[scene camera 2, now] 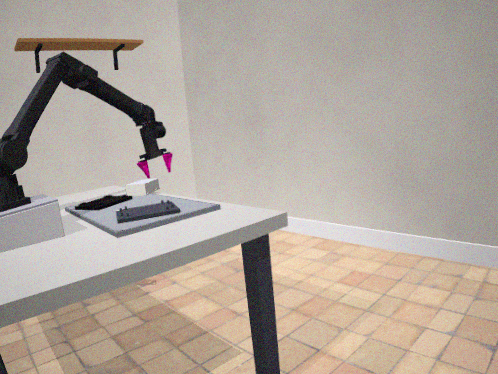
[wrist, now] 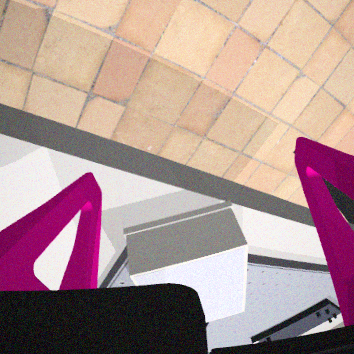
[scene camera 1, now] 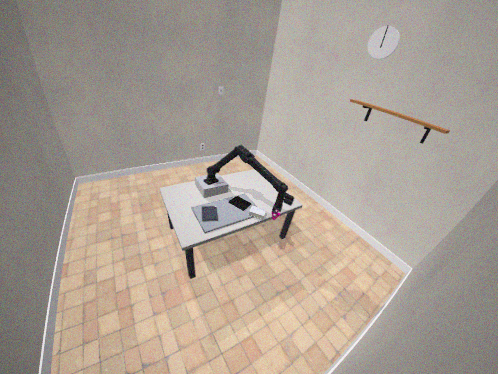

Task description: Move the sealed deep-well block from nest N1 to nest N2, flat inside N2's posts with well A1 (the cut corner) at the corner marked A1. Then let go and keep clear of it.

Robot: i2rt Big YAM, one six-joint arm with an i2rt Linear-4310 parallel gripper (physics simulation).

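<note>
A white block, apparently the sealed deep-well block, is at the board's far end in scene camera 2, apart from the two nest-like plates. Its cut corner cannot be made out. A dark grey nest has small posts. A black nest lies between it and the block. No N1, N2 or A1 marks are readable. My gripper is open and empty, fingers down, above and a little to the side of the block. Its housing hides the block's lower left part in the wrist view.
The nests stand on a grey-blue board on the white table. The table's edge runs close beyond the block in the wrist view. The arm's base box stands at the table's other side.
</note>
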